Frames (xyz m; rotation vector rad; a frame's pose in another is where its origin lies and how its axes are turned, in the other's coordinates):
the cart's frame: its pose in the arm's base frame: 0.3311 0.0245 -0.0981 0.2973 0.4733 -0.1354
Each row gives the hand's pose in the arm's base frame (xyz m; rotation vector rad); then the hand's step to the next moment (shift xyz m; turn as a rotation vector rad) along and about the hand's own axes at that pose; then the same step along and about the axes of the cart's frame.
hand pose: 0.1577 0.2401 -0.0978 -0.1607 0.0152 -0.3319
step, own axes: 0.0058 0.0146 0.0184 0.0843 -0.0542 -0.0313
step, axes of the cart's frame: 0.0014 0.0199 0.0136 0.0686 -0.0719 0.0339
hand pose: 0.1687 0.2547 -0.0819 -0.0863 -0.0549 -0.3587
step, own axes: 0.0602 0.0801 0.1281 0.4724 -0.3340 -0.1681
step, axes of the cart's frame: 0.0076 0.1094 0.1201 0.3719 -0.4288 0.2019
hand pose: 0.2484 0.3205 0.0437 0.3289 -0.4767 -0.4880
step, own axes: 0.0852 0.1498 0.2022 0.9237 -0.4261 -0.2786
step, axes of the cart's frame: -0.1084 0.1099 0.2162 0.7047 -0.6225 0.4778
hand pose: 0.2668 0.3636 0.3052 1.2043 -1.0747 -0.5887
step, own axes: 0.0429 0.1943 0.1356 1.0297 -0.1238 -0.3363
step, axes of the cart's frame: -0.2084 -0.0138 0.1199 0.5938 -0.5068 0.7611
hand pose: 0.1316 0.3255 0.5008 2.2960 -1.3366 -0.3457
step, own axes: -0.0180 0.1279 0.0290 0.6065 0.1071 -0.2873
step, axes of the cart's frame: -0.1194 -0.0570 -0.0027 0.1890 -0.3258 0.5657
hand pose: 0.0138 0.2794 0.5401 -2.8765 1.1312 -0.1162
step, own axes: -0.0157 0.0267 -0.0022 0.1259 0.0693 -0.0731
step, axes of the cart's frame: -0.0255 -0.0144 -0.0104 0.0074 -0.1045 0.1226
